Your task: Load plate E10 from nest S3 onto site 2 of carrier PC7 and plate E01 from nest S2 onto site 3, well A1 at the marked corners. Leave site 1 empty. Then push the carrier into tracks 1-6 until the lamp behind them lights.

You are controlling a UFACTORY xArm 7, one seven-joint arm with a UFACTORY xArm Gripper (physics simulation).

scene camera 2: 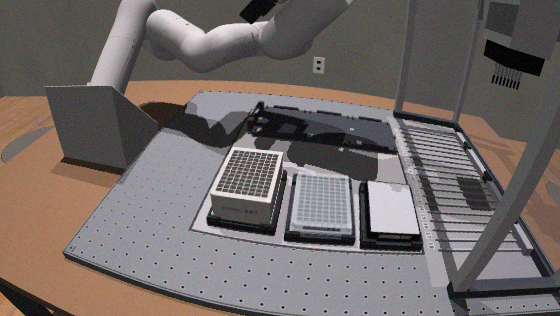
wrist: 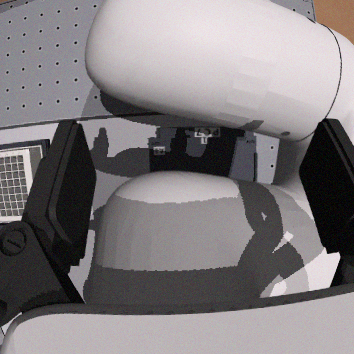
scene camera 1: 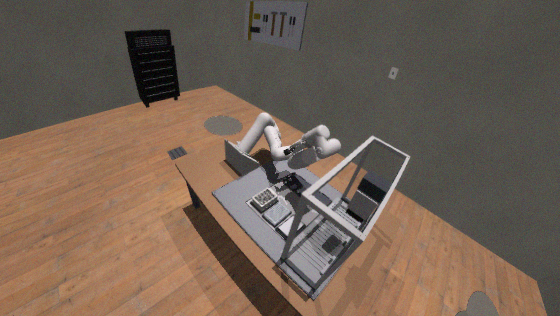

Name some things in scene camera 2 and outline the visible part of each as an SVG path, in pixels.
A black carrier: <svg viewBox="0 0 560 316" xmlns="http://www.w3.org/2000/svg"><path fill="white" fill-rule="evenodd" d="M247 120L247 131L251 131L251 134L254 136L383 153L398 153L395 142L396 137L393 135L390 123L382 122L380 119L362 116L354 118L353 116L348 117L348 115L341 116L342 113L321 110L312 112L311 110L305 111L306 109L299 110L296 107L274 105L274 107L268 107L267 105L267 107L264 107L264 101L259 101Z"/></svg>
A clear well plate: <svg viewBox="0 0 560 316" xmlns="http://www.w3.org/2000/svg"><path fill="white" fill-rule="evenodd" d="M298 171L289 231L330 236L352 235L348 176Z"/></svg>
